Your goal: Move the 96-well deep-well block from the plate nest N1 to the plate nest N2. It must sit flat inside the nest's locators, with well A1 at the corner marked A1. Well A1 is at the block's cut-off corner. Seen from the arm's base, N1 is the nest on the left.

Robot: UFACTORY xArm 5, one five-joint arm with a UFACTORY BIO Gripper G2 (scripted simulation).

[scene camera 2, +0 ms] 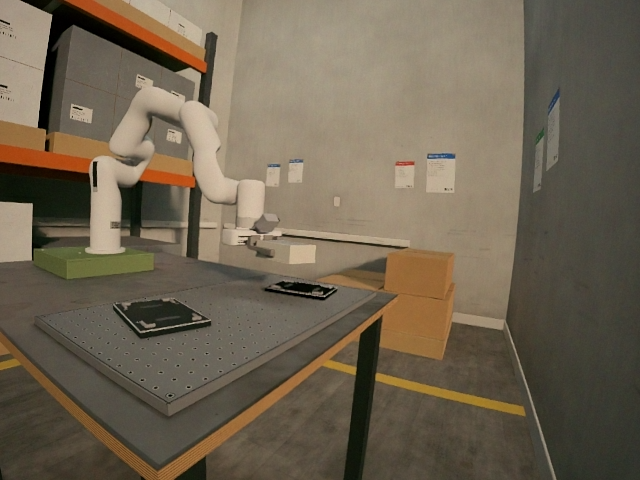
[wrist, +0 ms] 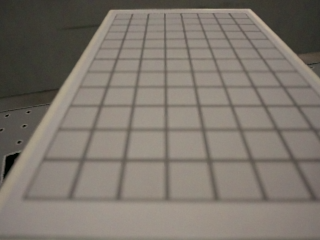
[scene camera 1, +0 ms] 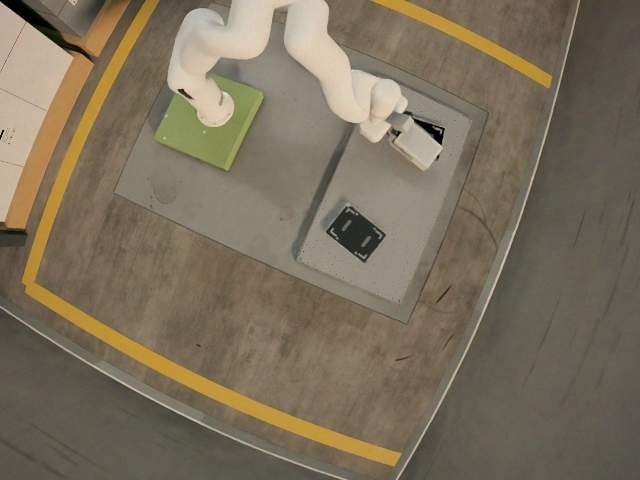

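Observation:
A white 96-well deep-well block is there in scene camera 1 [scene camera 1: 422,148]. I find the block in scene camera 2 [scene camera 2: 288,252] too, and in the wrist view [wrist: 166,119] as well.

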